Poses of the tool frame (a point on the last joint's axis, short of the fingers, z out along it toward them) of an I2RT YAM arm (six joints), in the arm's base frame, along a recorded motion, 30 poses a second.
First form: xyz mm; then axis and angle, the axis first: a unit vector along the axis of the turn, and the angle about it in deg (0 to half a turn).
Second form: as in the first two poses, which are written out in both.
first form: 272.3 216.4 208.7 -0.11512 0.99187 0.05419 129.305
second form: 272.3 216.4 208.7 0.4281 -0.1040 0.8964 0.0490
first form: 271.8 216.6 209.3 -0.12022 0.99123 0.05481 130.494
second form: 271.8 216.6 209.3 0.4187 -0.1092 0.9002 0.0498
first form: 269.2 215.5 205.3 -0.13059 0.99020 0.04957 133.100
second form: 269.2 215.5 205.3 0.3979 -0.1198 0.9084 0.0455
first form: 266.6 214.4 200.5 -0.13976 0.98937 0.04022 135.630
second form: 266.6 214.4 200.5 0.3776 -0.1294 0.9161 0.0372
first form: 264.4 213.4 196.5 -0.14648 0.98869 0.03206 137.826
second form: 264.4 213.4 196.5 0.3598 -0.1367 0.9225 0.0299
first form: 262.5 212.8 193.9 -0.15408 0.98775 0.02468 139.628
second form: 262.5 212.8 193.9 0.3451 -0.1446 0.9271 0.0232
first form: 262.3 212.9 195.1 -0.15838 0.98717 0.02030 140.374
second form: 262.3 212.9 195.1 0.3390 -0.1490 0.9287 0.0191
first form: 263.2 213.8 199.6 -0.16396 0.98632 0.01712 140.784
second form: 263.2 213.8 199.6 0.3356 -0.1545 0.9291 0.0161
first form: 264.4 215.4 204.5 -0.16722 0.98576 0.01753 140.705
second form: 264.4 215.4 204.5 0.3362 -0.1575 0.9284 0.0165
